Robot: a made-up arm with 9 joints. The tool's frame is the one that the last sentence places. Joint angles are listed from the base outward.
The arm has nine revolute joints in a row. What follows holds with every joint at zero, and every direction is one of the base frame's. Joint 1 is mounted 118 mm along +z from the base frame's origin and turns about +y. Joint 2 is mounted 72 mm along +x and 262 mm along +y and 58 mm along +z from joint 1 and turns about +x. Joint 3 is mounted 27 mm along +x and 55 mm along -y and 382 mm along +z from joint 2 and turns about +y. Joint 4 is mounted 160 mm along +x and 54 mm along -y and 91 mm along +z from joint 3 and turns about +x. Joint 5 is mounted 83 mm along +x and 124 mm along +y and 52 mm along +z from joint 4 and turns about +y. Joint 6 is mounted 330 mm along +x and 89 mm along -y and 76 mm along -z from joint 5 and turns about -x. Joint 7 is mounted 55 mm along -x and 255 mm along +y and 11 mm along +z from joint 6 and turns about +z. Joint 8 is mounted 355 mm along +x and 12 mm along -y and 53 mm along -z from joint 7 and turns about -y. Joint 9 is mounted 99 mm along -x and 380 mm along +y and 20 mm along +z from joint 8 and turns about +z. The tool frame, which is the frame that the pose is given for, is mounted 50 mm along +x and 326 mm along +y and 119 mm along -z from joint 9; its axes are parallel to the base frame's.
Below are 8 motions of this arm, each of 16 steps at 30 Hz.
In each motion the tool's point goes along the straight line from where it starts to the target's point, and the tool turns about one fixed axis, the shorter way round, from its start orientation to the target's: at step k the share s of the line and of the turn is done. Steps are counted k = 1, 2, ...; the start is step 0. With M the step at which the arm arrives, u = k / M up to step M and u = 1 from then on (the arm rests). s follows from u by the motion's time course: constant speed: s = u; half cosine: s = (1 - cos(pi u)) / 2; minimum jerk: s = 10 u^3 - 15 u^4 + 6 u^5.
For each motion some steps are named. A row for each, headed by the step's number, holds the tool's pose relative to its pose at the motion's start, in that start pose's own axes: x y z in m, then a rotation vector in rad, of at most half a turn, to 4 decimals.
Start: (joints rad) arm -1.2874 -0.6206 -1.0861 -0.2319 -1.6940 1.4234 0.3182 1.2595 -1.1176
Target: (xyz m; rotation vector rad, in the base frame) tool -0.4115 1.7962 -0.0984 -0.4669 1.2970 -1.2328
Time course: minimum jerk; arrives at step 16
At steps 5, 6, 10, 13, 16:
5: 0.1441 0.0849 0.0410 -0.0364 0.0483 -0.2102
6: 0.2203 0.1298 0.0627 -0.0557 0.0739 -0.3214
10: 0.5802 0.3419 0.1651 -0.1467 0.1946 -0.8464
13: 0.7614 0.4487 0.2166 -0.1925 0.2554 -1.1109
16: 0.8005 0.4717 0.2277 -0.2023 0.2685 -1.1678

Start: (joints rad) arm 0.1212 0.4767 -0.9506 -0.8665 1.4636 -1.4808 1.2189 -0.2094 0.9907
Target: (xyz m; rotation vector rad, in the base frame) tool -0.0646 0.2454 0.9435 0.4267 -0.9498 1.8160
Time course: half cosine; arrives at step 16
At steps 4, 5, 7, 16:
4: -0.0380 0.0663 -0.0103 0.0407 0.0464 0.1229
5: -0.0577 0.1006 -0.0156 0.0617 0.0704 0.1864
7: -0.1044 0.1821 -0.0283 0.1117 0.1275 0.3377
16: -0.2595 0.4526 -0.0704 0.2776 0.3169 0.8390

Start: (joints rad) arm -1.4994 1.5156 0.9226 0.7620 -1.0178 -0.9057 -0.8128 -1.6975 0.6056
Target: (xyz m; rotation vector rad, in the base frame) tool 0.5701 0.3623 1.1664 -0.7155 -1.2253 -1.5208
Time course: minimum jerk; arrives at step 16
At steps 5, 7, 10, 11, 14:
5: -0.0244 -0.1181 0.0965 0.1251 0.0111 0.0359
7: -0.0521 -0.2520 0.2060 0.2668 0.0238 0.0767
10: -0.0983 -0.4757 0.3887 0.5036 0.0449 0.1447
11: -0.1113 -0.5381 0.4398 0.5697 0.0508 0.1637
14: -0.1335 -0.6457 0.5277 0.6837 0.0609 0.1964

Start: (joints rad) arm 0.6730 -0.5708 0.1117 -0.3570 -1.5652 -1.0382 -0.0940 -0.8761 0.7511
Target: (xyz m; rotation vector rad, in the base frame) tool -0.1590 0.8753 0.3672 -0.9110 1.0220 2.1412
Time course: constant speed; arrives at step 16
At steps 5, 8, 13, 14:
5: -0.0205 0.0069 -0.1531 -0.0839 0.3293 0.0482
8: -0.0329 0.0111 -0.2450 -0.1343 0.5269 0.0772
13: -0.0534 0.0180 -0.3981 -0.2182 0.8562 0.1254
14: -0.0575 0.0194 -0.4288 -0.2350 0.9221 0.1350

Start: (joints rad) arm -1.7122 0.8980 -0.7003 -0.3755 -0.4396 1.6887 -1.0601 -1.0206 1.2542
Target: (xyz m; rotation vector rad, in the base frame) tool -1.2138 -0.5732 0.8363 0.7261 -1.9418 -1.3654
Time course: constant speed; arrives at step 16
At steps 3, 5, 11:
3: 0.0074 -0.0247 0.0689 -0.0581 -0.0639 -0.0484
5: 0.0123 -0.0411 0.1148 -0.0968 -0.1065 -0.0806
11: 0.0270 -0.0905 0.2526 -0.2129 -0.2343 -0.1773

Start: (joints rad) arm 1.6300 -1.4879 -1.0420 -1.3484 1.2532 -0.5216 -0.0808 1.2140 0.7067
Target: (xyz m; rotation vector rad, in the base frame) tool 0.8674 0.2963 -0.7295 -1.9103 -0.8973 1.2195
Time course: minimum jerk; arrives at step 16
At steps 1, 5, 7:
1: -0.0010 -0.0006 -0.0007 -0.0013 0.0007 -0.0006
5: -0.0824 -0.0477 -0.0567 -0.1050 0.0555 -0.0462
7: -0.1757 -0.1018 -0.1209 -0.2240 0.1184 -0.0986

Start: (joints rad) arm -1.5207 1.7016 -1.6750 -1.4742 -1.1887 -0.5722 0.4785 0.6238 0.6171
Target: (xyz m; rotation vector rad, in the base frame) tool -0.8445 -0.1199 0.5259 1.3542 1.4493 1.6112
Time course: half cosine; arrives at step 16
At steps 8, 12, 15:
8: 0.1624 -0.3659 0.1719 -0.4028 -0.2915 0.0237
12: 0.2773 -0.6246 0.2935 -0.6876 -0.4975 0.0405
15: 0.3217 -0.7248 0.3406 -0.7978 -0.5773 0.0470

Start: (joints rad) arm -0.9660 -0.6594 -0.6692 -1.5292 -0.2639 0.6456 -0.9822 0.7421 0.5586
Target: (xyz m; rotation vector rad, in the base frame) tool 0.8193 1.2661 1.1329 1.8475 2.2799 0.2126
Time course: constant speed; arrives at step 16
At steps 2, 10, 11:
2: 0.1035 -0.0859 0.1033 0.1281 0.0353 -0.1088
10: 0.5174 -0.4297 0.5163 0.6405 0.1767 -0.5440
11: 0.5692 -0.4727 0.5679 0.7046 0.1943 -0.5984

